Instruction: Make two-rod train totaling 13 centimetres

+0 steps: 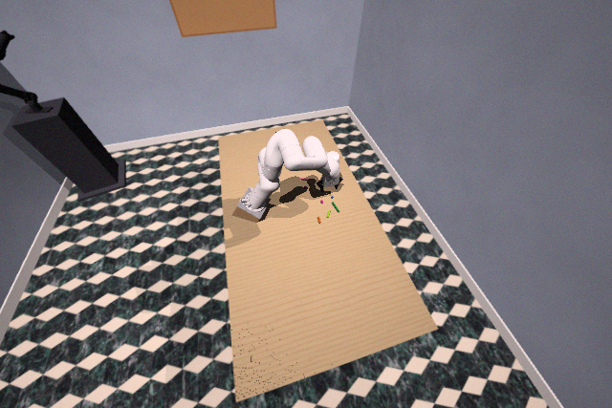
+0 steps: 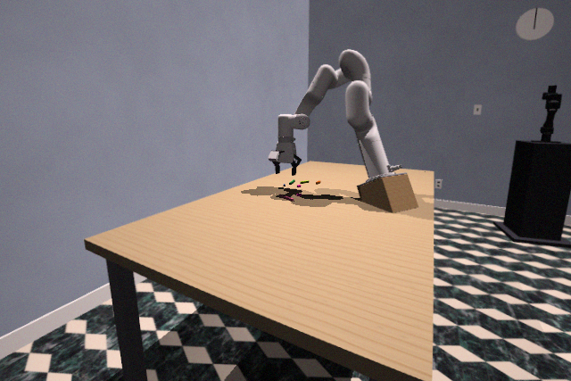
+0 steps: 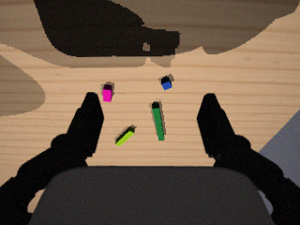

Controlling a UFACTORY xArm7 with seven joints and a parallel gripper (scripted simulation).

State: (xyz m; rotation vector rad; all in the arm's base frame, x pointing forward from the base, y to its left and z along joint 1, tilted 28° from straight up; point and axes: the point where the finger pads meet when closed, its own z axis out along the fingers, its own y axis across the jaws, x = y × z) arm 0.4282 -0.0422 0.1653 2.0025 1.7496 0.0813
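The orange rod lies 140 mm behind my hand, 140 mm to the right of it and 70 mm below it. The rest, counted from my hand: blue rod (20 mm ahead, 30 mm to the right, 70 mm below); then green rod (10 mm behind, 100 mm to the right, 70 mm below); then lime rod (70 mm behind, 120 mm to the right, 70 mm below).
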